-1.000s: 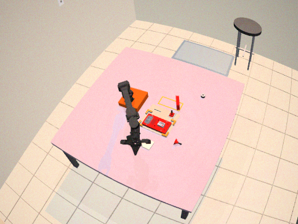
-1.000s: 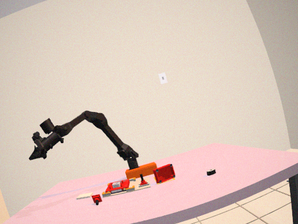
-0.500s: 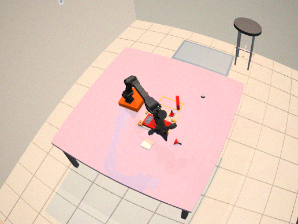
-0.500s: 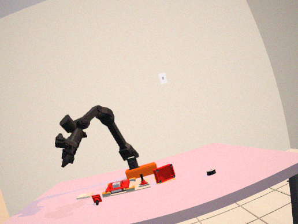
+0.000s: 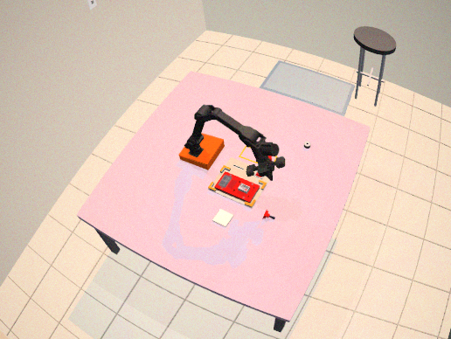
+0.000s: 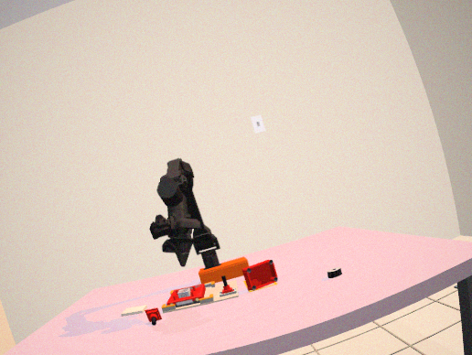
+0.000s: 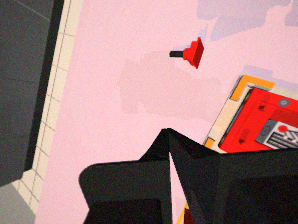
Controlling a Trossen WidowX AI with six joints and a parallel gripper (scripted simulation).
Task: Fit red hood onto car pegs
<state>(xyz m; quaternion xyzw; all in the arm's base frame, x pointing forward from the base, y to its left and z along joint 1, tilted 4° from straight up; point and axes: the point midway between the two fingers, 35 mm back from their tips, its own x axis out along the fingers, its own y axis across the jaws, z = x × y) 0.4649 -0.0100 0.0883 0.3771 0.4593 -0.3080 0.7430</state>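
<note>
Now: the red hood 19 cm to the left of my gripper tip, 13 cm behind it and 10 cm below it. From my gripper tip the other things lie so: white tile 23 cm to the right, 14 cm behind, 13 cm below; then black ring 39 cm to the left, 12 cm below, 1 cm ahead.
</note>
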